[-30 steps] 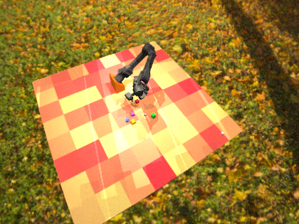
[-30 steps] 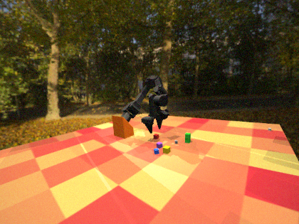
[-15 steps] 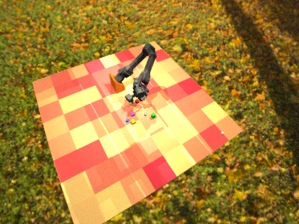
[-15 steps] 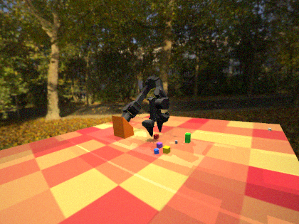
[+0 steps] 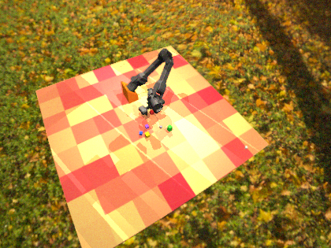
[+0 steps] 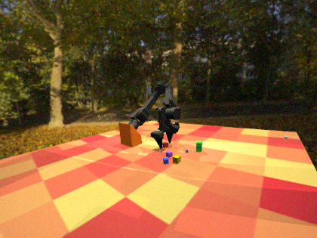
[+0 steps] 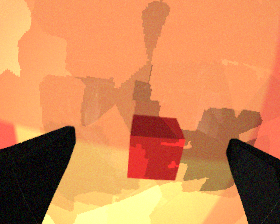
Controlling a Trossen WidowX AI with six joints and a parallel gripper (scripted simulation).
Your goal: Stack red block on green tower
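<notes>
Right now the red block is right at my gripper tip. Round my gripper tip: blue block: 110 mm ahead, 160 mm to the right; tiny grey cube: 140 mm ahead, 10 mm to the right; purple block: 80 mm ahead, 90 mm to the right.
</notes>
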